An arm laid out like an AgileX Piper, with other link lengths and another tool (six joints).
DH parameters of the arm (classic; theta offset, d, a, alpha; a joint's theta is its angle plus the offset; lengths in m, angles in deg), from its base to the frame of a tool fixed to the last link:
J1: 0 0.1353 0 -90
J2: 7.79 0 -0.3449 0
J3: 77.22 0 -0.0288 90
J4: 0 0.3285 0 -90
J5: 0 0 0 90
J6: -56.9 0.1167 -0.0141 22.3
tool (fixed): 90 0.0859 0 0
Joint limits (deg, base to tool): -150..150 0..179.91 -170..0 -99.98..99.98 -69.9..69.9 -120..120
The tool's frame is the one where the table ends.
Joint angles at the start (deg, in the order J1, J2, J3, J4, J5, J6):
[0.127 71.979 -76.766 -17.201 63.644 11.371]
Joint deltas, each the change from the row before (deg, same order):
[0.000 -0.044 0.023 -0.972 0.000 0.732]
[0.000 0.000 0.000 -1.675 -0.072 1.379]
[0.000 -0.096 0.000 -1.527 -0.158 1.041]
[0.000 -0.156 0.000 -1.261 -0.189 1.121]
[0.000 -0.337 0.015 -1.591 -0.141 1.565]
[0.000 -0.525 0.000 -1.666 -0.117 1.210]
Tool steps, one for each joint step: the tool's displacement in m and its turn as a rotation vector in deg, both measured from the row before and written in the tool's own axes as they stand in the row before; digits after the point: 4 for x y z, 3 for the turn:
[-0.0021 -0.0024 0.0004 0.676 -0.630 0.054]
[-0.0039 -0.0038 0.0011 1.159 -1.127 0.210]
[-0.0042 -0.0032 0.0003 0.850 -1.181 0.073]
[-0.0041 -0.0028 -0.0002 0.712 -1.082 0.364]
[-0.0056 -0.0041 -0.0012 0.945 -1.407 0.651]
[-0.0068 -0.0044 -0.0024 0.747 -1.604 0.399]

